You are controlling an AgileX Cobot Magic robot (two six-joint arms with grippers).
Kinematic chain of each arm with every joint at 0, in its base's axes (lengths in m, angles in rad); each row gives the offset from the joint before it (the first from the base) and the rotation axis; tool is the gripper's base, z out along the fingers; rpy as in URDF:
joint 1: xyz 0 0 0.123 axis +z
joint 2: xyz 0 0 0 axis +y
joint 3: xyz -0.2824 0 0.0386 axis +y
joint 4: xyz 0.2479 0 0.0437 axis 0.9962 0 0.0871
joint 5: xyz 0 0 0 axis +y
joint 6: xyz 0.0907 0 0.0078 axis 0.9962 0 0.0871
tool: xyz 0 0 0 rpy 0 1.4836 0
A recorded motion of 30 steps. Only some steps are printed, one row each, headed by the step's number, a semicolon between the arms.
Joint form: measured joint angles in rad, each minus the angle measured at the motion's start. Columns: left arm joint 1, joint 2, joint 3, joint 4, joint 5, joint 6; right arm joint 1, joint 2, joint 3, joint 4, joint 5, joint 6.
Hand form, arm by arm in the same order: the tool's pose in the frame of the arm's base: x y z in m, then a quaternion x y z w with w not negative. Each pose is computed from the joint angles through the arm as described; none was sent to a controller.
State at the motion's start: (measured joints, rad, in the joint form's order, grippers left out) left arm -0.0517 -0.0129 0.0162 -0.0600 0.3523 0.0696; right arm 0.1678 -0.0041 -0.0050 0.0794 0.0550 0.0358
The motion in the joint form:
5: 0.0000 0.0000 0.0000 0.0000 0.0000 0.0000; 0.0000 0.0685 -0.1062 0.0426 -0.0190 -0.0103
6: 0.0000 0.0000 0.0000 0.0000 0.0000 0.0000; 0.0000 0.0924 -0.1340 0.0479 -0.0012 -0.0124
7: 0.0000 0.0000 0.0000 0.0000 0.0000 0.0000; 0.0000 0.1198 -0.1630 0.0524 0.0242 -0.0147
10: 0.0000 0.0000 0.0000 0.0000 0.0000 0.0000; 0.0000 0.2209 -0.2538 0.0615 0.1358 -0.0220
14: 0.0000 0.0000 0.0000 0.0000 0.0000 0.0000; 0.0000 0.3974 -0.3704 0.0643 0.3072 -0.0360
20: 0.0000 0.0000 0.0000 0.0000 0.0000 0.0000; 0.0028 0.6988 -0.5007 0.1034 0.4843 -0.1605
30: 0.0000 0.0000 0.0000 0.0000 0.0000 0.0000; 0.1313 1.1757 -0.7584 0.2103 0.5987 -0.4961
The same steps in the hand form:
5: 0.0527 -0.0046 0.1766 0.03210 0.79452 -0.01987 0.60607; 0.0560 0.0099 0.2437 -0.00847 0.67147 0.11776 0.73156
6: 0.0527 -0.0046 0.1766 0.03210 0.79452 -0.01987 0.60607; 0.0573 0.0103 0.2501 -0.00836 0.67655 0.11898 0.72668
7: 0.0527 -0.0046 0.1766 0.03210 0.79452 -0.01987 0.60607; 0.0591 0.0110 0.2560 -0.00903 0.68516 0.11966 0.71844
10: 0.0527 -0.0046 0.1766 0.03210 0.79452 -0.01987 0.60607; 0.0678 0.0140 0.2700 -0.01482 0.72776 0.11879 0.67531
14: 0.0527 -0.0046 0.1766 0.03210 0.79452 -0.01987 0.60607; 0.0877 0.0196 0.2801 -0.02860 0.80108 0.11003 0.58766
20: 0.0527 -0.0046 0.1766 0.03210 0.79452 -0.01987 0.60607; 0.1290 0.0309 0.2760 -0.08249 0.88768 0.08723 0.44453
30: 0.0527 -0.0046 0.1766 0.03210 0.79452 -0.01987 0.60607; 0.2079 0.0807 0.2667 -0.27280 0.90957 0.09378 0.29910

